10 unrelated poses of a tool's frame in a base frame.
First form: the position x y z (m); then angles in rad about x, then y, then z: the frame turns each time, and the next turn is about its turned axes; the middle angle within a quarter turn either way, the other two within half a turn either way.
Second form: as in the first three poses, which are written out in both.
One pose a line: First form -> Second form
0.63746, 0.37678, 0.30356, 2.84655, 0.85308, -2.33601 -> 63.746, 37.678, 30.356, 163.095, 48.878, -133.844
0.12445, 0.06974, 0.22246, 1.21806, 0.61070, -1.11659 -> 12.445, 6.974, 22.246, 69.790, 34.991, -63.976
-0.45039, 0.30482, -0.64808, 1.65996, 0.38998, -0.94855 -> -45.039, 30.482, -64.808, 95.109, 22.344, -54.348
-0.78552, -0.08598, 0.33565, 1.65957, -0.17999, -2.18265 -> -78.552, -8.598, 33.565, 95.086, -10.313, -125.057
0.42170, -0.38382, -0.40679, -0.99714, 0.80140, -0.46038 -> 42.170, -38.382, -40.679, -57.132, 45.917, -26.378
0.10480, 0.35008, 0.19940, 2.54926, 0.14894, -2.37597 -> 10.480, 35.008, 19.940, 146.062, 8.534, -136.133
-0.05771, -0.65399, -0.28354, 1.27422, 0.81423, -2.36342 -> -5.771, -65.399, -28.354, 73.007, 46.652, -135.414
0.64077, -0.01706, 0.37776, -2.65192, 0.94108, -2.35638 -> 64.077, -1.706, 37.776, -151.944, 53.920, -135.011
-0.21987, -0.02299, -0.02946, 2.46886, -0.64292, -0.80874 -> -21.987, -2.299, -2.946, 141.455, -36.837, -46.337
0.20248, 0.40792, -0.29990, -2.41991, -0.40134, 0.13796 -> 20.248, 40.792, -29.990, -138.651, -22.995, 7.905
